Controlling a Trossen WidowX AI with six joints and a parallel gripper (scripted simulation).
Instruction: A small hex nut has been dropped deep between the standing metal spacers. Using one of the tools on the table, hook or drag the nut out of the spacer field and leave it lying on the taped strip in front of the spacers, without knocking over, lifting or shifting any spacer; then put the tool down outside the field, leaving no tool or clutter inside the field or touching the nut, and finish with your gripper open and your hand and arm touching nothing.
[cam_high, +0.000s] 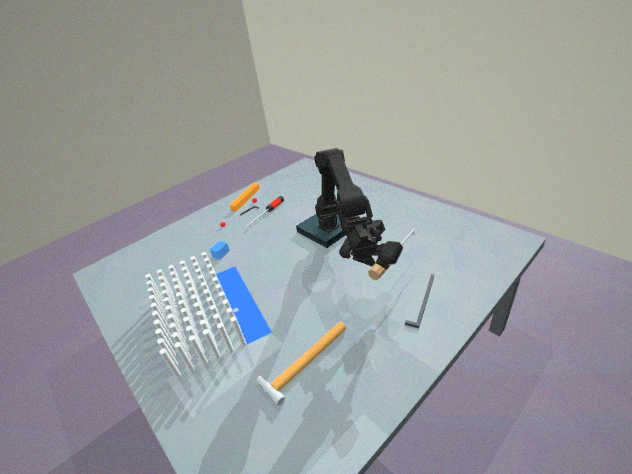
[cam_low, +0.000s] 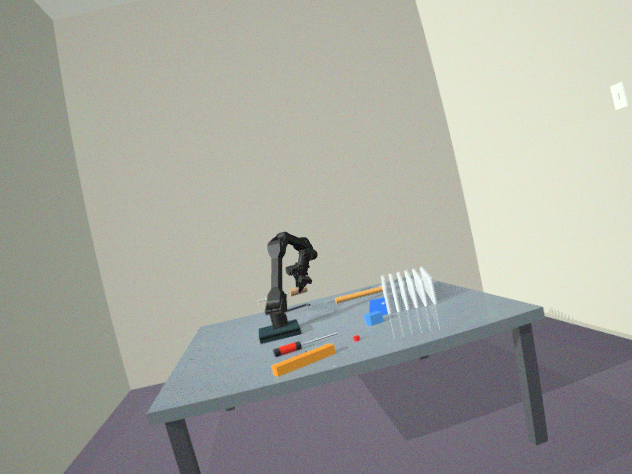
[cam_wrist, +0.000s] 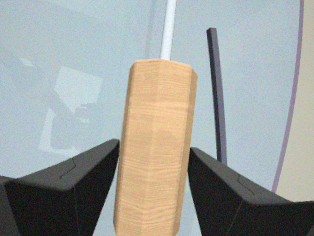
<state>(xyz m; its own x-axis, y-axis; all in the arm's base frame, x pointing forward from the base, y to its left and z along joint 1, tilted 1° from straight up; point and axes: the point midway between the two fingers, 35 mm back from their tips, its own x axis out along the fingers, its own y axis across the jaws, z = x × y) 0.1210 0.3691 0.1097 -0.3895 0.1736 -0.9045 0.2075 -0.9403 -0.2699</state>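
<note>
The thin-rod tool lies 10 cm behind my gripper tip and 2 cm to the right of it. Also, from my gripper tip: hex key (1 cm ahead, 79 cm to the right, 11 cm below); then blue taped strip (34 cm ahead, 31 cm to the right, 11 cm below); then blue block (27 cm ahead, 59 cm to the right, 9 cm below).
</note>
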